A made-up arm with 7 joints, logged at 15 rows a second.
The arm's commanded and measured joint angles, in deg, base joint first. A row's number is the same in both.
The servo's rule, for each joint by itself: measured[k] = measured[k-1] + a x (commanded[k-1-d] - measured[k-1]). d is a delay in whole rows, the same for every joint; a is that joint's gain. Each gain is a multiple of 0.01, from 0.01 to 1. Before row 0 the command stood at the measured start. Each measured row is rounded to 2 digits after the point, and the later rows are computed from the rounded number. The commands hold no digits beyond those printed.
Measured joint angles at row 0:
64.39 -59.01 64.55 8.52 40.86 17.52 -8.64
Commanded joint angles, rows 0 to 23:
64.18 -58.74 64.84 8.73 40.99 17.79 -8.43
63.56 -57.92 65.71 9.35 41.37 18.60 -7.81
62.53 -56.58 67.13 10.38 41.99 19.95 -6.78
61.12 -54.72 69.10 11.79 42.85 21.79 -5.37
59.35 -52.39 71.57 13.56 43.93 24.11 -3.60
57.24 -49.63 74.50 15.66 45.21 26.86 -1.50
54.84 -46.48 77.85 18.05 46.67 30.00 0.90
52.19 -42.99 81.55 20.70 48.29 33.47 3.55
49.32 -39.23 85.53 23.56 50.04 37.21 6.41
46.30 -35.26 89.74 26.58 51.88 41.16 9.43
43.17 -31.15 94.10 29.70 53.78 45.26 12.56
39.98 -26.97 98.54 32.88 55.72 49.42 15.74
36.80 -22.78 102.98 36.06 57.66 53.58 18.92
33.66 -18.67 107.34 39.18 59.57 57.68 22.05
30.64 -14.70 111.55 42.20 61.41 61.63 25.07
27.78 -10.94 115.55 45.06 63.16 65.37 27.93
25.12 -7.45 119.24 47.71 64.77 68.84 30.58
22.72 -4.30 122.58 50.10 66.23 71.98 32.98
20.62 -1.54 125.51 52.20 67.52 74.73 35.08
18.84 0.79 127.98 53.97 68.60 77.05 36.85
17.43 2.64 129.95 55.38 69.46 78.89 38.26
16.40 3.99 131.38 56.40 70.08 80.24 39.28
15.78 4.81 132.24 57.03 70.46 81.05 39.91
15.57 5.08 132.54 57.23 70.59 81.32 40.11
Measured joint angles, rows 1 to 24:
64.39 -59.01 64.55 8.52 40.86 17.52 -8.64
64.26 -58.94 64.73 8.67 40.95 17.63 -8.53
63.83 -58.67 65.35 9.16 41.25 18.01 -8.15
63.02 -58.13 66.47 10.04 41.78 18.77 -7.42
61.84 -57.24 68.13 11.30 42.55 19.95 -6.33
60.30 -55.98 70.30 12.93 43.54 21.57 -4.88
58.40 -54.33 72.95 14.90 44.74 23.63 -3.09
56.19 -52.29 76.04 17.17 46.13 26.11 -0.98
53.71 -49.87 79.51 19.71 47.69 28.98 1.42
50.99 -47.10 83.30 22.48 49.38 32.19 4.06
48.08 -44.02 87.36 25.43 51.18 35.69 6.91
45.04 -40.67 91.61 28.50 53.05 39.42 9.90
41.90 -37.11 95.98 31.65 54.97 43.32 13.00
38.74 -33.38 100.39 34.83 56.91 47.32 16.14
35.59 -29.56 104.77 37.96 58.83 51.36 19.27
32.52 -25.70 109.04 41.01 60.69 55.37 22.34
29.58 -21.86 113.14 43.93 62.47 59.27 25.30
26.81 -18.11 116.98 46.65 64.13 63.00 28.10
24.27 -14.52 120.51 49.13 65.64 66.50 30.69
22.01 -11.15 123.66 51.34 66.99 69.71 33.02
20.04 -8.05 126.38 53.23 68.15 72.57 35.05
18.42 -5.27 128.63 54.78 69.09 75.03 36.75
17.17 -2.86 130.36 55.95 69.80 77.06 38.09
16.31 -0.87 131.54 56.73 70.28 78.62 39.05
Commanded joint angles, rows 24 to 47:
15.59 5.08 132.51 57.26 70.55 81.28 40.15
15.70 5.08 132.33 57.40 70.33 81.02 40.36
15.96 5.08 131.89 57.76 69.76 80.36 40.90
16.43 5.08 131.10 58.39 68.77 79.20 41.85
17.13 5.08 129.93 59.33 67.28 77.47 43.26
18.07 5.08 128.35 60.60 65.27 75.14 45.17
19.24 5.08 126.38 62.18 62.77 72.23 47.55
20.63 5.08 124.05 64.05 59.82 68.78 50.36
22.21 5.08 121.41 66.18 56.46 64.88 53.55
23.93 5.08 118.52 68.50 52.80 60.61 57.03
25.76 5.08 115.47 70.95 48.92 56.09 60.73
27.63 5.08 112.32 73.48 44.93 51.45 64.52
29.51 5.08 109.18 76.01 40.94 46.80 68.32
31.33 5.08 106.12 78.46 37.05 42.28 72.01
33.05 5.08 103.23 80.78 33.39 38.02 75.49
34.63 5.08 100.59 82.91 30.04 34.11 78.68
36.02 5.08 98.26 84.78 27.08 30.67 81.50
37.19 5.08 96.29 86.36 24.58 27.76 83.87
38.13 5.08 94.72 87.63 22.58 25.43 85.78
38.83 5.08 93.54 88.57 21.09 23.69 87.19
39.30 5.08 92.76 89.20 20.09 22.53 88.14
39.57 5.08 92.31 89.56 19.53 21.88 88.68
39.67 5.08 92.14 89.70 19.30 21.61 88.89
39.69 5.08 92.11 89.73 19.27 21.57 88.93
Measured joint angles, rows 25 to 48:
15.85 0.68 132.17 57.09 70.50 79.67 39.61
15.69 1.82 132.38 57.21 70.54 80.30 39.90
15.70 2.67 132.35 57.35 70.39 80.58 40.14
15.86 3.30 132.06 57.65 69.94 80.49 40.54
16.21 3.76 131.46 58.18 69.10 79.99 41.23
16.78 4.10 130.50 59.01 67.79 79.01 42.31
17.58 4.35 129.15 60.15 65.98 77.50 43.83
18.61 4.54 127.40 61.61 63.67 75.44 45.80
19.86 4.68 125.29 63.37 60.90 72.84 48.22
21.32 4.78 122.85 65.39 57.70 69.74 51.04
22.94 4.86 120.12 67.63 54.17 66.18 54.21
24.69 4.92 117.19 70.02 50.39 62.24 57.67
26.51 4.96 114.12 72.51 46.46 58.03 61.30
28.37 4.99 111.01 75.03 42.49 53.65 65.02
30.21 5.01 107.93 77.50 38.57 49.22 68.72
31.97 5.03 104.97 79.86 34.84 44.85 72.31
33.62 5.04 102.21 82.06 31.38 40.66 75.69
35.11 5.05 99.72 84.02 28.28 36.76 78.77
36.40 5.06 97.56 85.70 25.62 33.25 81.47
37.47 5.07 95.77 87.09 23.43 30.20 83.75
38.31 5.07 94.37 88.16 21.75 27.66 85.57
38.92 5.07 93.36 88.91 20.55 25.66 86.93
39.32 5.07 92.70 89.38 19.82 24.19 87.86
39.54 5.07 92.35 89.61 19.45 23.18 88.41

